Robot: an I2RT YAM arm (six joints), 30 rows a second.
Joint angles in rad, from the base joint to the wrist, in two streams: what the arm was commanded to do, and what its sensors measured. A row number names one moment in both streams.
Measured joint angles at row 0:
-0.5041, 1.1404, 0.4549, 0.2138, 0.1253, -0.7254
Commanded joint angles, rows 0 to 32:
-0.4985, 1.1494, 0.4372, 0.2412, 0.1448, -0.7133
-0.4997, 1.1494, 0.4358, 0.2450, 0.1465, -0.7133
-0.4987, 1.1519, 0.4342, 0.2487, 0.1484, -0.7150
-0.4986, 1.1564, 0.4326, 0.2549, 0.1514, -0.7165
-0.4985, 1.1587, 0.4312, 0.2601, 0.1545, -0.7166
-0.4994, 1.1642, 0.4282, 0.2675, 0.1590, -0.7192
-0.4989, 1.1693, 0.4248, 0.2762, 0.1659, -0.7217
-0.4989, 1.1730, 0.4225, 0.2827, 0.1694, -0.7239
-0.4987, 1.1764, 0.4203, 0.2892, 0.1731, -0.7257
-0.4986, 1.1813, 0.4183, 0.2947, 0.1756, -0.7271
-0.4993, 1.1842, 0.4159, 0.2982, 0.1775, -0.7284
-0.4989, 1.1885, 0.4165, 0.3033, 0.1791, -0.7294
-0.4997, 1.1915, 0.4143, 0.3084, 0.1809, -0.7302
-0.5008, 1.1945, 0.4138, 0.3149, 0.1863, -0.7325
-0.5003, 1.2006, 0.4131, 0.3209, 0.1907, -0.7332
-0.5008, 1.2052, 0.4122, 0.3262, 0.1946, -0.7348
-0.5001, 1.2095, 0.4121, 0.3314, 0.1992, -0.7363
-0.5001, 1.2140, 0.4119, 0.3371, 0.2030, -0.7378
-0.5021, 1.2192, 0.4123, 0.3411, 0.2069, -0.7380
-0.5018, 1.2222, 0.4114, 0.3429, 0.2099, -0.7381
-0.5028, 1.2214, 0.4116, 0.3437, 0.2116, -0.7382
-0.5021, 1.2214, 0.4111, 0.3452, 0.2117, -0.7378
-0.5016, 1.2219, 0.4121, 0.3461, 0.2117, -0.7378
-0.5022, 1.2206, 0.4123, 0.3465, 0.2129, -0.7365
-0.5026, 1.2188, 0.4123, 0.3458, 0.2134, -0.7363
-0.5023, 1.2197, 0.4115, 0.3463, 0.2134, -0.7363
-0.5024, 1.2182, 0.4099, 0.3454, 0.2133, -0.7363
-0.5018, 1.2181, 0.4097, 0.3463, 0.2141, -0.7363
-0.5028, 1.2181, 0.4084, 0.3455, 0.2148, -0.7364
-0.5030, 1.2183, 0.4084, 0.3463, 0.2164, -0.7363
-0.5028, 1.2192, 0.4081, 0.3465, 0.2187, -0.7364
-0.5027, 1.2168, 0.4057, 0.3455, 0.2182, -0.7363
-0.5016, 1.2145, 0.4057, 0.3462, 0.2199, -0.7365
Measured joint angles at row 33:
-0.4946, 1.1973, 0.4259, 0.3431, 0.1875, -0.7425
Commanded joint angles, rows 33 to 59:
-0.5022, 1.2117, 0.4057, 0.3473, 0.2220, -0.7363
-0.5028, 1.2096, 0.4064, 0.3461, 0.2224, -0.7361
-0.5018, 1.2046, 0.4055, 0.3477, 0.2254, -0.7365
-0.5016, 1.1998, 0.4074, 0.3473, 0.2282, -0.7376
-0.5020, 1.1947, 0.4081, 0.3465, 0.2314, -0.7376
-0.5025, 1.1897, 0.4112, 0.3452, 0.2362, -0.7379
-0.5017, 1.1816, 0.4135, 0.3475, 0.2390, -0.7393
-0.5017, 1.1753, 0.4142, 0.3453, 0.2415, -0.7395
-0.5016, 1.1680, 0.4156, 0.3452, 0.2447, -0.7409
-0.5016, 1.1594, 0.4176, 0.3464, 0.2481, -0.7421
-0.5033, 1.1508, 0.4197, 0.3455, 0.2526, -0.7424
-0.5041, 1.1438, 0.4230, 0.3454, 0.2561, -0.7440
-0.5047, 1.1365, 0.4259, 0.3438, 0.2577, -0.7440
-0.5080, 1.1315, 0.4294, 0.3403, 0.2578, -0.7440
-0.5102, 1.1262, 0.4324, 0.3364, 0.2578, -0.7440
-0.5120, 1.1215, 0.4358, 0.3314, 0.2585, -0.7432
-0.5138, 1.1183, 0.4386, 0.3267, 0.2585, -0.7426
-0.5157, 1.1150, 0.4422, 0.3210, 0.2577, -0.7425
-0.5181, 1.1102, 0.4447, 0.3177, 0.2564, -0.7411
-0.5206, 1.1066, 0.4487, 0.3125, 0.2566, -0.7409
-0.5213, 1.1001, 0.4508, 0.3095, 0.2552, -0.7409
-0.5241, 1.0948, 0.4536, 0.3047, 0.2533, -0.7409
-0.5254, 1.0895, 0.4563, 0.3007, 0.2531, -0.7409
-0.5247, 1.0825, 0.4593, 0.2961, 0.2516, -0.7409
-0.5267, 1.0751, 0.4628, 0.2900, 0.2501, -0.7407
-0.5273, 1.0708, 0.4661, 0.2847, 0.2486, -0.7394
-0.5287, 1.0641, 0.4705, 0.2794, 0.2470, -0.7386
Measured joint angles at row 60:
-0.4915, 1.0931, 0.4225, 0.2401, 0.1570, -0.7444
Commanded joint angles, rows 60 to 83:
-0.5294, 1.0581, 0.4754, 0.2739, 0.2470, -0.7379
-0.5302, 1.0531, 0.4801, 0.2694, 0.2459, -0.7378
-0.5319, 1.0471, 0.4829, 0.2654, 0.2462, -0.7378
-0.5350, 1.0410, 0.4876, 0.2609, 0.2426, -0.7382
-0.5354, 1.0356, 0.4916, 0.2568, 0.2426, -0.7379
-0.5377, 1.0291, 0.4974, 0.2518, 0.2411, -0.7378
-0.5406, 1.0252, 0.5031, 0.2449, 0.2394, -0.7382
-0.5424, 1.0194, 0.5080, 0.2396, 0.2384, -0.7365
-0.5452, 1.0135, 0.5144, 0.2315, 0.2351, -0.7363
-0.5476, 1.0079, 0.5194, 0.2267, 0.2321, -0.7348
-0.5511, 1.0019, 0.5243, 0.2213, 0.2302, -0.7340
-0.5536, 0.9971, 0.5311, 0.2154, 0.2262, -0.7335
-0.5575, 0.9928, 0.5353, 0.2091, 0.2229, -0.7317
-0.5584, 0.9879, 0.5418, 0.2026, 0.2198, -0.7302
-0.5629, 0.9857, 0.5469, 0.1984, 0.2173, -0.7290
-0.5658, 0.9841, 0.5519, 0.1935, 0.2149, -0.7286
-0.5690, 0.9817, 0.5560, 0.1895, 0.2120, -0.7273
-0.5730, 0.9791, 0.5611, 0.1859, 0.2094, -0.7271
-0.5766, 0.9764, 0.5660, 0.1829, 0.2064, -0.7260
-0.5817, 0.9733, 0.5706, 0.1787, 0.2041, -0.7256
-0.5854, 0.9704, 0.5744, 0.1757, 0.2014, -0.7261
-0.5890, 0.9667, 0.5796, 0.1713, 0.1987, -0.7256
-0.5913, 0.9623, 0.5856, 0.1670, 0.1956, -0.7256
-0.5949, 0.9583, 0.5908, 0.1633, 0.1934, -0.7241
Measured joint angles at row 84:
-0.5423, 0.9810, 0.5346, 0.0914, 0.0555, -0.7433
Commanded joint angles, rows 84 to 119:
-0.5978, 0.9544, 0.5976, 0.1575, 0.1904, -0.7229
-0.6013, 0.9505, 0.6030, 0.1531, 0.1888, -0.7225
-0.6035, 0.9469, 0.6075, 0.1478, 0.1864, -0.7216
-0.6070, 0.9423, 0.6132, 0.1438, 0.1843, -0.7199
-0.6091, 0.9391, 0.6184, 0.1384, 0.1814, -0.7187
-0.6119, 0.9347, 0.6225, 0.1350, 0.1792, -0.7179
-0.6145, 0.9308, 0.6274, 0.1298, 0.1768, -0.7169
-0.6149, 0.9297, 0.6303, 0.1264, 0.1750, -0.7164
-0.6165, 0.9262, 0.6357, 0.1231, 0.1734, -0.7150
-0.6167, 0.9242, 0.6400, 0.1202, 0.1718, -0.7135
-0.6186, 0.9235, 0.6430, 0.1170, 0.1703, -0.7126
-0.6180, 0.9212, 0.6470, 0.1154, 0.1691, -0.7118
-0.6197, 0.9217, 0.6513, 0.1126, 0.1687, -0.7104
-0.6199, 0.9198, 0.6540, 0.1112, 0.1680, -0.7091
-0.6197, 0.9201, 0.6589, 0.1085, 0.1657, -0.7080
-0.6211, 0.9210, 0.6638, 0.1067, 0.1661, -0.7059
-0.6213, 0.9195, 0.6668, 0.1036, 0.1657, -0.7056
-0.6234, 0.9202, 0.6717, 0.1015, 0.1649, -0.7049
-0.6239, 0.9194, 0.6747, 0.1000, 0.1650, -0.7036
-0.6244, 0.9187, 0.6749, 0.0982, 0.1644, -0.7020
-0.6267, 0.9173, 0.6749, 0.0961, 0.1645, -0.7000
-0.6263, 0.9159, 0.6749, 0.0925, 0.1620, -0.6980
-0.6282, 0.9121, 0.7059, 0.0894, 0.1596, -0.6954
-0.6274, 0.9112, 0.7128, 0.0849, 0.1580, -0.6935
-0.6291, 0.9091, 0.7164, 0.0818, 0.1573, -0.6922
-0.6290, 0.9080, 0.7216, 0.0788, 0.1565, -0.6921
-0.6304, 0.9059, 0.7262, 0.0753, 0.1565, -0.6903
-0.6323, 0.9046, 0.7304, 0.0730, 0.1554, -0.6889
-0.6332, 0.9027, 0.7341, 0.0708, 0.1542, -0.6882
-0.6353, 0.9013, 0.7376, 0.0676, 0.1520, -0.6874
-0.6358, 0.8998, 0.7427, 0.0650, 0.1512, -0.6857
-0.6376, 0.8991, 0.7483, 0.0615, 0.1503, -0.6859
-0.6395, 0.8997, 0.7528, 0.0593, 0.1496, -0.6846
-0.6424, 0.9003, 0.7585, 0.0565, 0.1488, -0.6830
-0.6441, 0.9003, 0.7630, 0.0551, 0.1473, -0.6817
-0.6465, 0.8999, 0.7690, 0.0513, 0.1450, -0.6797
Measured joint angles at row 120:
-0.5880, 0.9058, 0.7136, -0.0433, -0.0280, -0.7017
